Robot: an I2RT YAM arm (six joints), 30 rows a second.
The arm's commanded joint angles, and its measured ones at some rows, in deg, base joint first. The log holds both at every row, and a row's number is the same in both.
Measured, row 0:
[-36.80, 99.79, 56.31, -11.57, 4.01, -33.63]
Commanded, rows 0 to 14:
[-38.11, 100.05, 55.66, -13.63, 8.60, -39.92]
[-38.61, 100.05, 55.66, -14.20, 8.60, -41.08]
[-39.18, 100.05, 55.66, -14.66, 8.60, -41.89]
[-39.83, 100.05, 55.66, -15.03, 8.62, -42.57]
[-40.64, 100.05, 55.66, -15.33, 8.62, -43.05]
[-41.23, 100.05, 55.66, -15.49, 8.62, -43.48]
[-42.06, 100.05, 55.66, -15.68, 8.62, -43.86]
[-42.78, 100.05, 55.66, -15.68, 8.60, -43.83]
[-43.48, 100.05, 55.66, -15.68, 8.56, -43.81]
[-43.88, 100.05, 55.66, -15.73, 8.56, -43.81]
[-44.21, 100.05, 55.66, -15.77, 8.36, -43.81]
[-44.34, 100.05, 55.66, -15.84, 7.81, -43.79]
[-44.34, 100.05, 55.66, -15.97, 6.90, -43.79]
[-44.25, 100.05, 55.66, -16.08, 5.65, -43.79]
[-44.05, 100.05, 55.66, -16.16, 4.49, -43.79]
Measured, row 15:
[-44.58, 99.79, 56.31, -15.81, 7.40, -42.78]
